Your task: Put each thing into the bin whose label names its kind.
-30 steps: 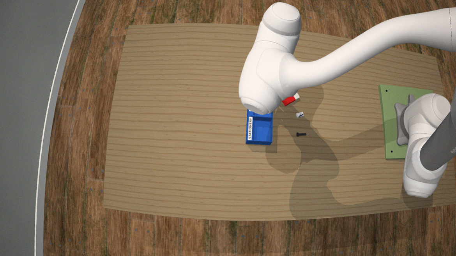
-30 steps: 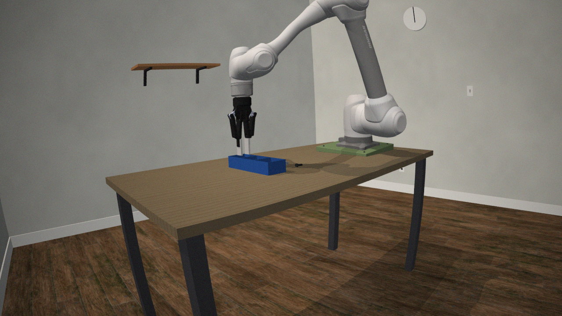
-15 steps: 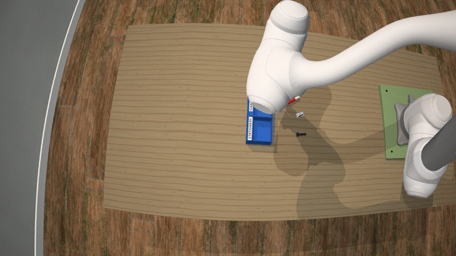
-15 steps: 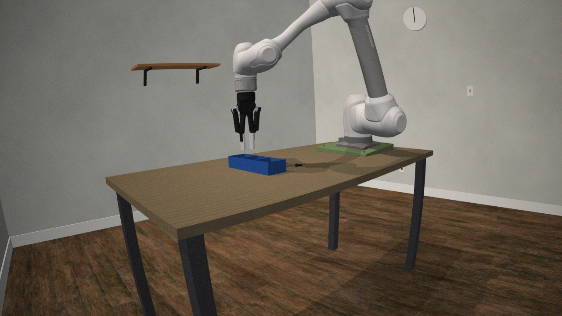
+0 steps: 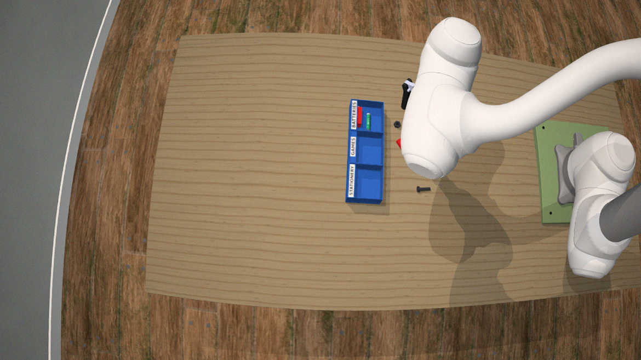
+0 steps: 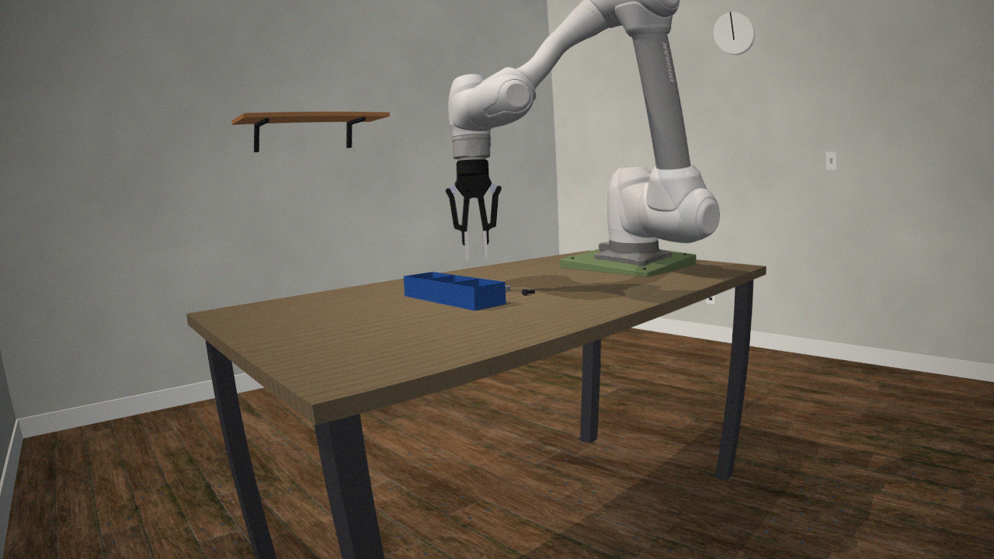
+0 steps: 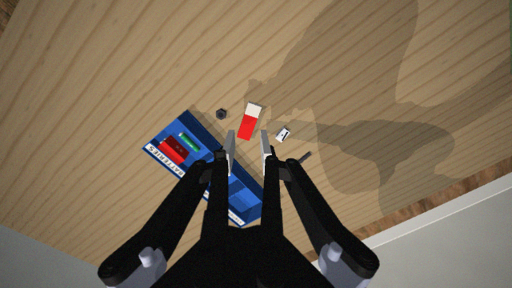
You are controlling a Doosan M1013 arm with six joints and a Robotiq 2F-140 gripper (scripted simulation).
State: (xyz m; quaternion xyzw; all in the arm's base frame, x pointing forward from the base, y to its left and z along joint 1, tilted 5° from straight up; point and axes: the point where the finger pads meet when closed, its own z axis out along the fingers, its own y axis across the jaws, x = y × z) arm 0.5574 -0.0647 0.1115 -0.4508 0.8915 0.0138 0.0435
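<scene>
Now: hand 1 cm past the white eraser and 10 cm above it. The rest, counted from my hand: black nut (3 cm ahead, 4 cm to the right, 10 cm below); then green battery (11 cm ahead, 3 cm to the right, 9 cm below); then white tile (4 cm behind, 6 cm to the left, 10 cm below).
</scene>
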